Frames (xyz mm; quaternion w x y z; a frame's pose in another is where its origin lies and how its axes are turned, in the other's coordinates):
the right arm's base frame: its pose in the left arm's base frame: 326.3 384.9 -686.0 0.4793 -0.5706 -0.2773 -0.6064
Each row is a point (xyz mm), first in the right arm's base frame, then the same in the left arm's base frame.
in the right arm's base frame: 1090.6 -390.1 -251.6
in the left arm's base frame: -10.4 24.6 391.8
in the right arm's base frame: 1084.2 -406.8 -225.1
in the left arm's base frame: -14.9 56.2 394.4
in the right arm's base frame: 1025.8 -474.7 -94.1
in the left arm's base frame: -26.4 213.7 378.3
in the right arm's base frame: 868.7 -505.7 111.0
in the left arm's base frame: 15.8 448.4 274.3
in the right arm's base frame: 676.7 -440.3 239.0
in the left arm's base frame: 107.8 587.1 101.6
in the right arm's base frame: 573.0 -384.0 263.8
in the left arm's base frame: 157.4 614.7 -4.8
